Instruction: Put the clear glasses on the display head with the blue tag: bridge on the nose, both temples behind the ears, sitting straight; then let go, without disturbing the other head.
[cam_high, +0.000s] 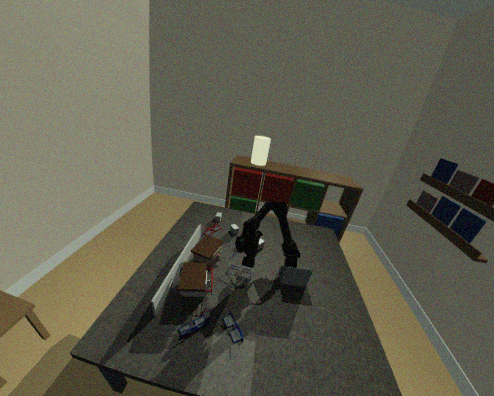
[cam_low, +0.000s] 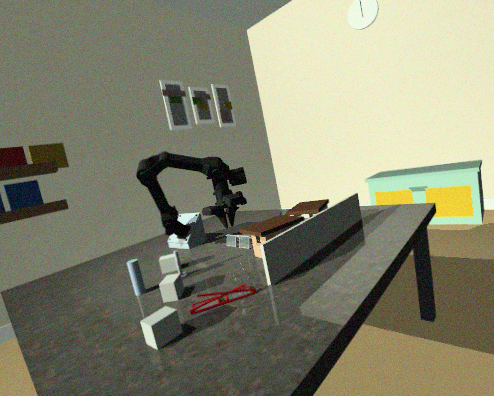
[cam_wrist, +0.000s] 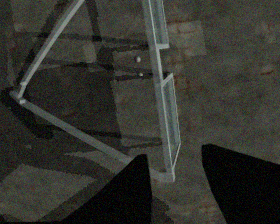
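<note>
Right now my gripper tip is 10 mm short of the pale blue cylinder, 410 mm to the left of it and 30 mm above it. Round my gripper tip: long white panel (370 mm ahead, 60 mm to the left, 20 mm below).
</note>
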